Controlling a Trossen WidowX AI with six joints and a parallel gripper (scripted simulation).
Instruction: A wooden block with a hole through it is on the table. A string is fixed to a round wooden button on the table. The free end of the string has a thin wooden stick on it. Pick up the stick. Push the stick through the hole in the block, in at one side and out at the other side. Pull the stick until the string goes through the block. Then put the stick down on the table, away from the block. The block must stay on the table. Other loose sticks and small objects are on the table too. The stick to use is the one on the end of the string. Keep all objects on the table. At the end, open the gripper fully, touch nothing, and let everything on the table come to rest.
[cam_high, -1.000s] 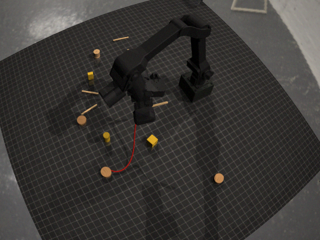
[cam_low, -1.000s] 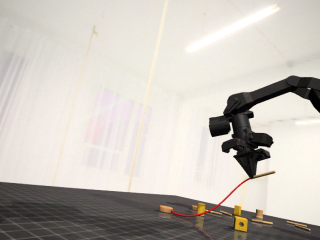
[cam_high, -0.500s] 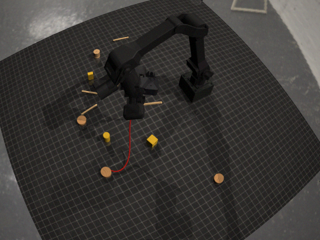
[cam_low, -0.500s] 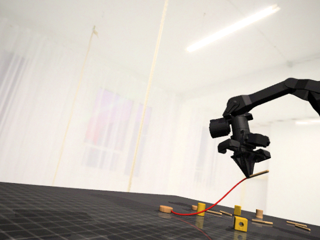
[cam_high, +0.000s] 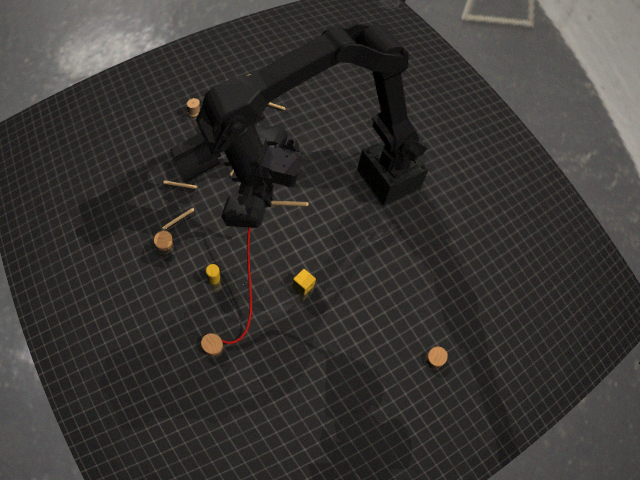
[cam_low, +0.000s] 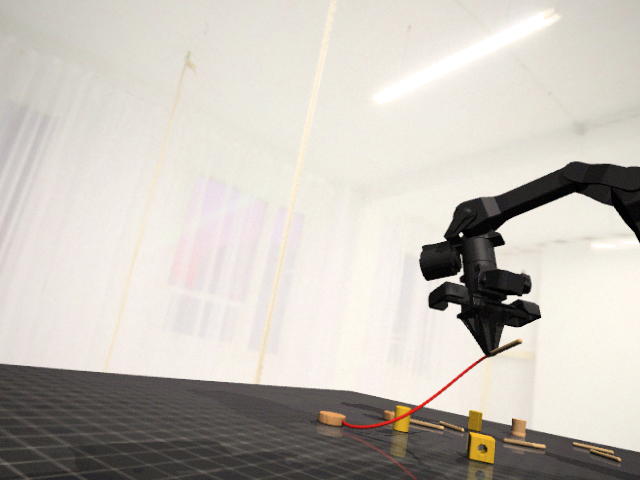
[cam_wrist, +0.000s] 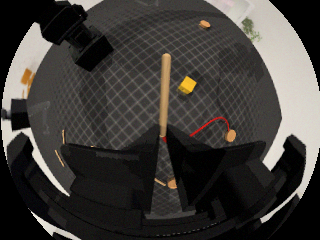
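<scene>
Right now my gripper tip is 130 mm short of the yellow cylinder and 120 mm above it. From my gripper tip the other things lie so: round wooden button: 210 mm ahead, 130 mm below, 110 mm to the left; then thin wooden stick: 10 mm to the left, 10 mm behind, 10 mm above.
</scene>
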